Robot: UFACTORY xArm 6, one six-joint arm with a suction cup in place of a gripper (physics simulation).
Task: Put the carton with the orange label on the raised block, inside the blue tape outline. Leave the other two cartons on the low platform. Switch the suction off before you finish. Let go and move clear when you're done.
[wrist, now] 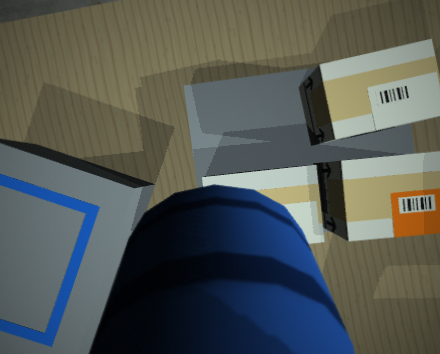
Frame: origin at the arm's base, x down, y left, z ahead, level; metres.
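Seen in the pictures: hand at its tool point: (217, 261).
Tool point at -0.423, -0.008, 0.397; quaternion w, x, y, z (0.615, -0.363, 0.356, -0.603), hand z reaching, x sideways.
Note:
Pixels of each thing's top centre, then the offset from my tool point to it, as dx, dy, dz. "spot": a spot on its surface instead. Level surfaces: height alone.
- carton with the orange label, top centre: (405, 195) +0.279, -0.209, -0.017
- low grey platform at its top centre: (303, 152) +0.380, -0.125, +0.041
- white-labelled carton at its top centre: (383, 89) +0.288, -0.193, +0.105
- raised grey block at its top centre: (22, 259) +0.307, +0.241, -0.078
- blue tape outline at a spot on its surface: (70, 275) spot: +0.307, +0.185, -0.101
- wooden table at its surface level: dx +0.428
The carton with the orange label (370, 197) lies at the right on the low grey platform (250, 107), its right part cut off by the view's edge. A white-labelled carton (350, 102) lies above it in the view. Another carton (260, 180) lies to its left, partly hidden by my blue suction cup. The suction cup (215, 192) fills the lower middle, with no carton seen attached to it; its contact face is hidden. The raised grey block (112, 207) is at the left, with the blue tape outline (70, 275) partly in view and no carton in the visible part.
The wooden table (165, 35) shows around the platform and block, with shadows across it. The orange-labelled carton and the one to its left are very close together; whether they touch is unclear. A grey floor area (45, 6) shows at the top left.

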